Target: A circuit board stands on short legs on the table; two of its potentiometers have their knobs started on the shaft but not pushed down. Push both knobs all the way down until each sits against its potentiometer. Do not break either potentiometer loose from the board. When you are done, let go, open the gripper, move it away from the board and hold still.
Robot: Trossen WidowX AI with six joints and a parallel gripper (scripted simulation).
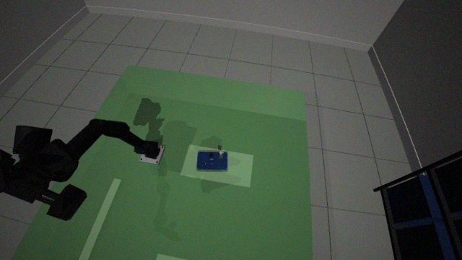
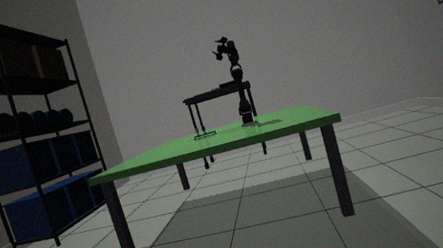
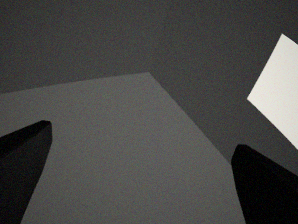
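The pale knob is 61 cm below my gripper tip, 43 cm to the left of it and 20 cm ahead of it.
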